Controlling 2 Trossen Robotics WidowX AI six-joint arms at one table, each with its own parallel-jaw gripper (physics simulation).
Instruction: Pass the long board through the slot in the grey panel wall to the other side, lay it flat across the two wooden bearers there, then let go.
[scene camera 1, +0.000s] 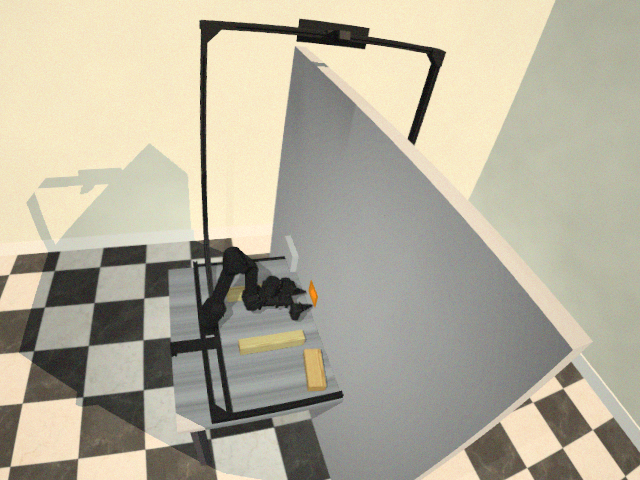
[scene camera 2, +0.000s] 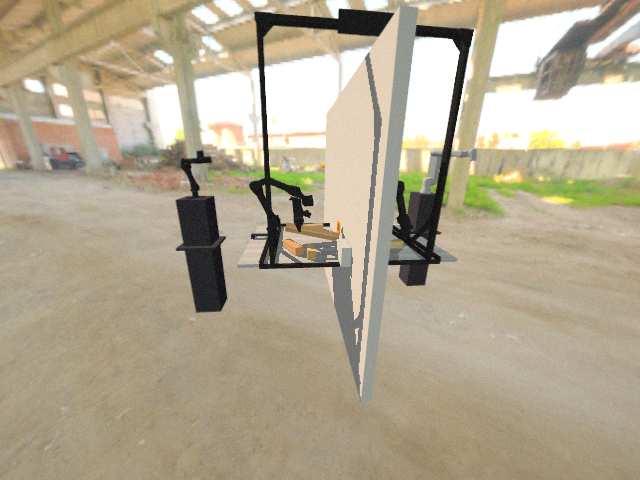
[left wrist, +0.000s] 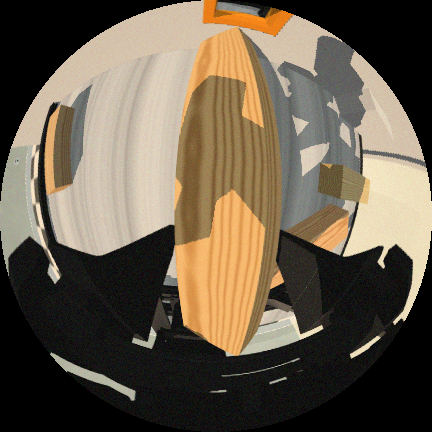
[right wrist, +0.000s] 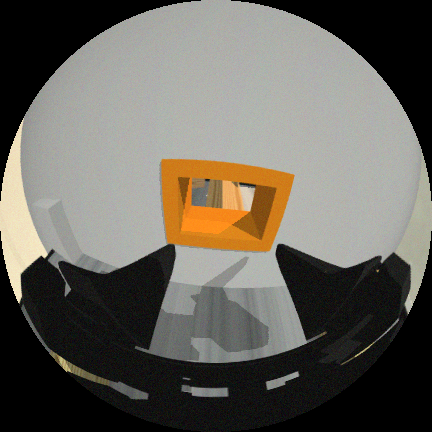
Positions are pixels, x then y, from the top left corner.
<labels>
My right gripper (scene camera 1: 308, 298) is 153 cm from the lens. A grey panel wall (scene camera 1: 435, 329): 79 cm from the lens.
</labels>
